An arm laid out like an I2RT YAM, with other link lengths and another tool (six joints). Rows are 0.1 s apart.
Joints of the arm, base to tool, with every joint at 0 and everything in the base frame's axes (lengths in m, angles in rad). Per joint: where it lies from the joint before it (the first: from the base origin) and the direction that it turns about. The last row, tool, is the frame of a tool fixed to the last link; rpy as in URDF.
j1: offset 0 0 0.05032 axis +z
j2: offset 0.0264 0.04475 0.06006 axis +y
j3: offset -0.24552 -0.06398 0 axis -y
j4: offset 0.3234 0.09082 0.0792 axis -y
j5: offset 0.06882 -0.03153 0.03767 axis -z
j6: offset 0.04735 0 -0.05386 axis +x
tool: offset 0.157 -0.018 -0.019 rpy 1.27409 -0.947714 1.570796
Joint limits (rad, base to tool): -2.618..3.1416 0..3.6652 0..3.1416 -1.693..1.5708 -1.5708..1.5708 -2.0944..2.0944
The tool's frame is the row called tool.
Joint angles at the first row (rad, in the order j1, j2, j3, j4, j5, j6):
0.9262 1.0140 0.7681 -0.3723 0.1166 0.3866
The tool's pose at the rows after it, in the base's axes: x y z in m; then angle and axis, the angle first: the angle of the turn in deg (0 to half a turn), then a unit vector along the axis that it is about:
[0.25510, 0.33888, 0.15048, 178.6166, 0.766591, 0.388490, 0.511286]
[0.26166, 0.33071, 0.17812, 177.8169, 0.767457, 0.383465, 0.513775]
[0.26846, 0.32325, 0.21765, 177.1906, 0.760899, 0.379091, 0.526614]
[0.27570, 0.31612, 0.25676, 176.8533, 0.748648, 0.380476, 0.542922]
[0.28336, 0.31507, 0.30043, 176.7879, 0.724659, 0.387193, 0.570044]
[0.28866, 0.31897, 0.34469, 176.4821, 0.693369, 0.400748, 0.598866]
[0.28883, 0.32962, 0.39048, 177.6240, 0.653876, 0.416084, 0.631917]
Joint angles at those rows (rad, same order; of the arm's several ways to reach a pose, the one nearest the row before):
0.9095 1.0077 0.8364 -0.4494 0.1166 0.3844
0.8850 1.0061 0.9164 -0.5271 0.1143 0.3718
0.8616 1.0071 1.0209 -0.6036 0.1120 0.3458
0.8303 1.0152 1.1255 -0.6648 0.0921 0.3018
0.8066 1.0385 1.2391 -0.6963 0.0670 0.2397
0.7981 1.0816 1.3666 -0.7210 0.0465 0.1669
0.7977 1.1283 1.4929 -0.7260 0.0026 0.0978

